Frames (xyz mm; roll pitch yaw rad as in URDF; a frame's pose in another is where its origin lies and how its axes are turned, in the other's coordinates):
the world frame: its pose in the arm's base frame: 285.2 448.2 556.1 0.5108 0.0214 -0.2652
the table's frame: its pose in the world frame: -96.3 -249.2 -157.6 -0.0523 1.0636 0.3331
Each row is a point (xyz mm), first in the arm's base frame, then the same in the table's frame.
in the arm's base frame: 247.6 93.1 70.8
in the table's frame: 108.8 -332.0 -11.5
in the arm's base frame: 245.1 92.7 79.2
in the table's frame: 101.4 -328.4 -8.6
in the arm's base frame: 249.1 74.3 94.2
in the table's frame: 85.4 -338.6 6.1
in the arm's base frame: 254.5 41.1 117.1
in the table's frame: 58.3 -358.8 28.9
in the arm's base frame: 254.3 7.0 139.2
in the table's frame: 28.2 -379.3 46.8
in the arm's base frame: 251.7 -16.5 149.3
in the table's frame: 9.6 -395.4 54.3
